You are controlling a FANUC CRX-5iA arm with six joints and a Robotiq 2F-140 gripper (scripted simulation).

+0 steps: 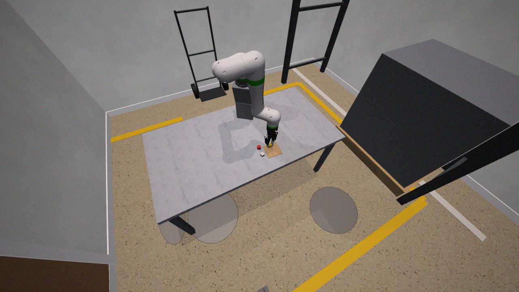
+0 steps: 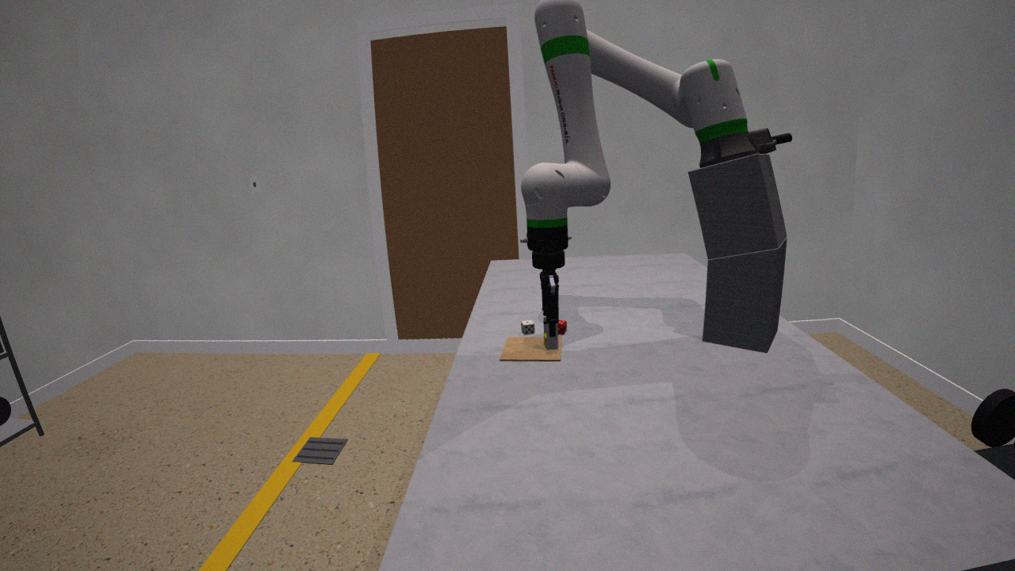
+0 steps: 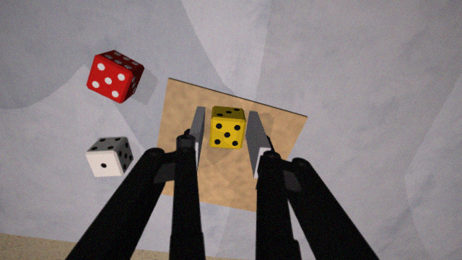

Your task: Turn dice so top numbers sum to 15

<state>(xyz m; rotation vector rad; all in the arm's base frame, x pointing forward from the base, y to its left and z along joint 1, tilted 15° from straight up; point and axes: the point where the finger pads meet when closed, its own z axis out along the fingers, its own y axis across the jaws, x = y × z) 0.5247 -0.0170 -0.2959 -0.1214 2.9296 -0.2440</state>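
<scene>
The yellow die is 20 mm below my hand. Also, from my hand: tan mat: 50 mm ahead, 40 mm below; white die: 110 mm to the right, 50 mm ahead, 20 mm below; red die: 100 mm to the right, 30 mm behind, 20 mm below.
</scene>
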